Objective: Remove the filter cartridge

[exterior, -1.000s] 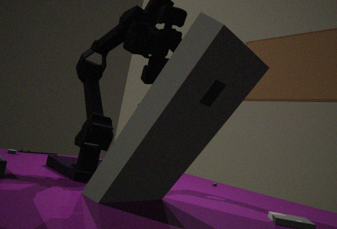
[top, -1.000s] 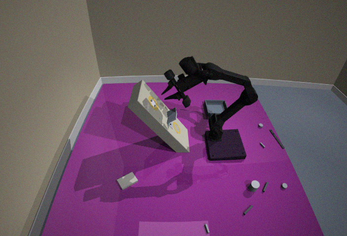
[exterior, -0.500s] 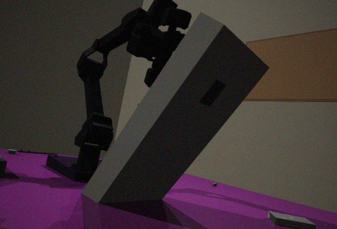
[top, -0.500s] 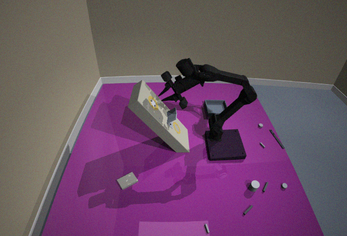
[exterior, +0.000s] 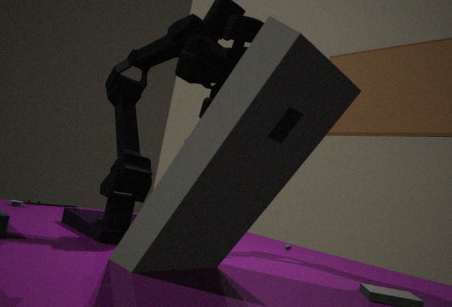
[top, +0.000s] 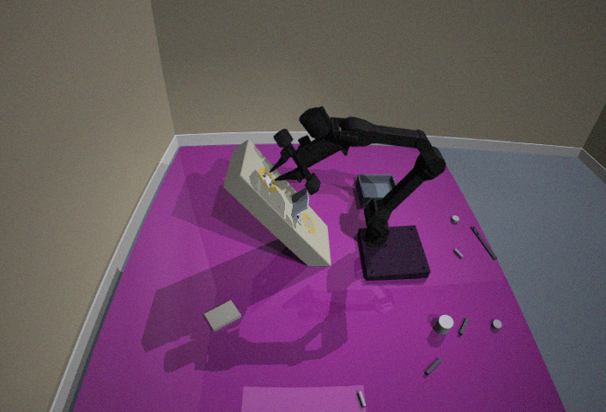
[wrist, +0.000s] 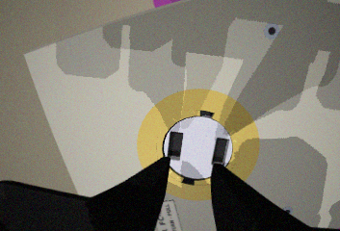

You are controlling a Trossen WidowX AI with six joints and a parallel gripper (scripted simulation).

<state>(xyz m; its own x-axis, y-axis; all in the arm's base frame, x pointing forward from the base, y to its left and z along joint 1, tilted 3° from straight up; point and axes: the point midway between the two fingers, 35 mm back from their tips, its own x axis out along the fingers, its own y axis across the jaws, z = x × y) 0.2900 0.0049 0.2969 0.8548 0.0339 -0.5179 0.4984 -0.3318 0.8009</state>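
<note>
My gripper tip is now 30 mm short of the round grey filter cartridge and 20 mm above it. From my gripper tip the other things lie so: grey tray (390 mm behind, 300 mm to the right, 280 mm below); then beige service panel (100 mm below, 20 mm behind); then white block (280 mm to the left, 280 mm below, 140 mm ahead).
</note>
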